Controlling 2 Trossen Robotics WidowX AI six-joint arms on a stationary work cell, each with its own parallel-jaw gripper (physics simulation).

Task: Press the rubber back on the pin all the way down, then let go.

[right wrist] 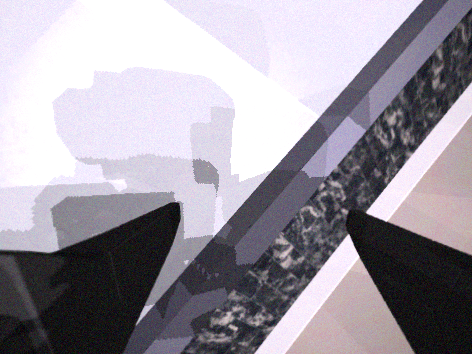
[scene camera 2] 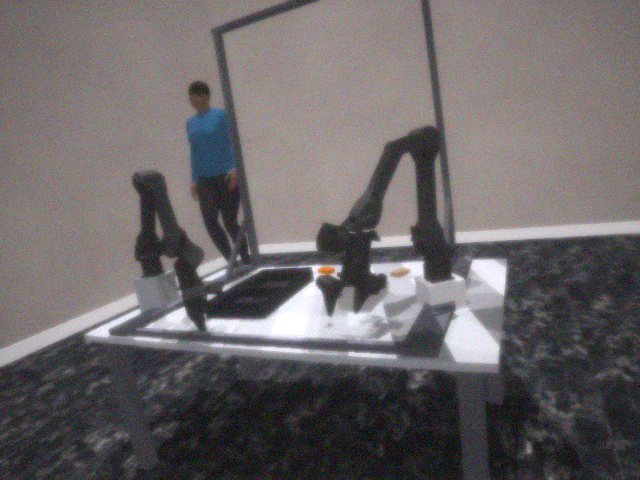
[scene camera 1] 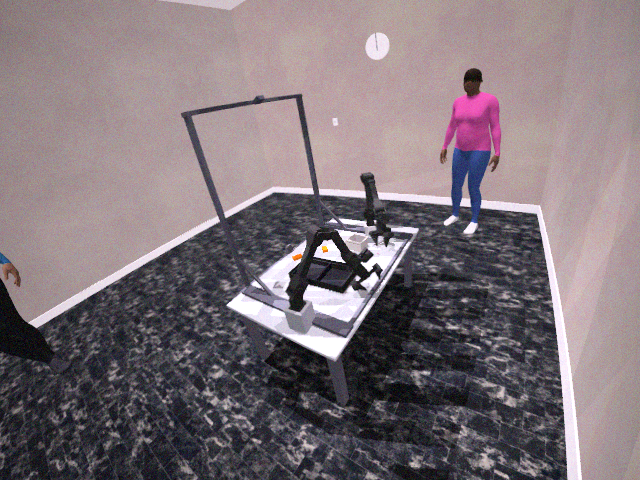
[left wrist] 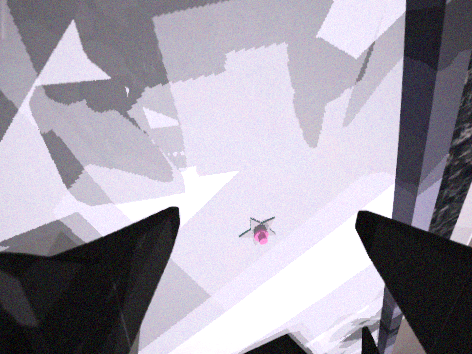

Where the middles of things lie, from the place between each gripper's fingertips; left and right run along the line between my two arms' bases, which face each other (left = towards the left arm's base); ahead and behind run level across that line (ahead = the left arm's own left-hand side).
I see my left gripper 25 cm past the black tray (scene camera 2: 258, 296), 36 cm to the left of it and 1 cm above it.
Right now my right hand is 330 mm past the black tray and 10 mm to the right of it.
